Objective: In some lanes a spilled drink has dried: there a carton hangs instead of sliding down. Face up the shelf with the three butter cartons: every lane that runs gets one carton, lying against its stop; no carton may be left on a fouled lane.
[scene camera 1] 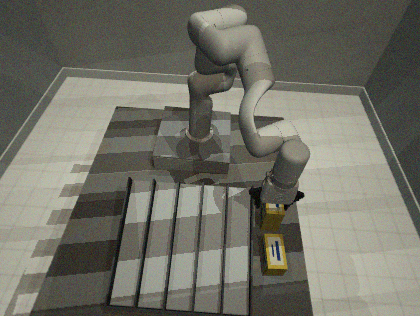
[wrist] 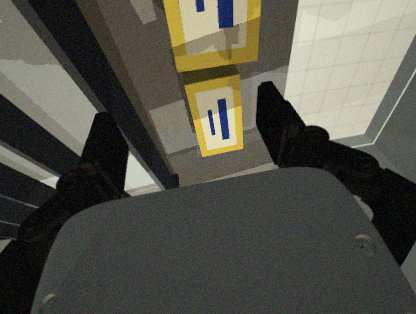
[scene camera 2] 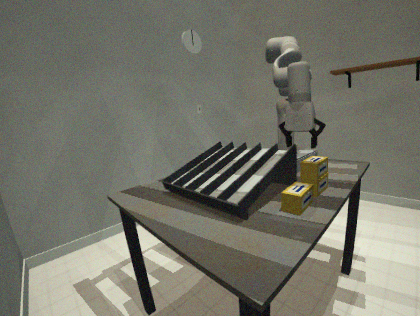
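Observation:
The sloping shelf has several lanes split by dark dividers; no carton shows in them. Shadow bands cross the lanes, and I cannot tell dried spill from shadow. An upper butter carton, yellow with a white and blue label, is stacked on a lower carton right of the shelf. A single carton lies on the table nearer the shelf's low end. My gripper is open and empty, above and slightly behind the stack.
The shelf's tall side panel stands close to the left of the cartons. The table's right edge runs close to their right. The arm's base block is behind the shelf. A wooden rail is on the wall.

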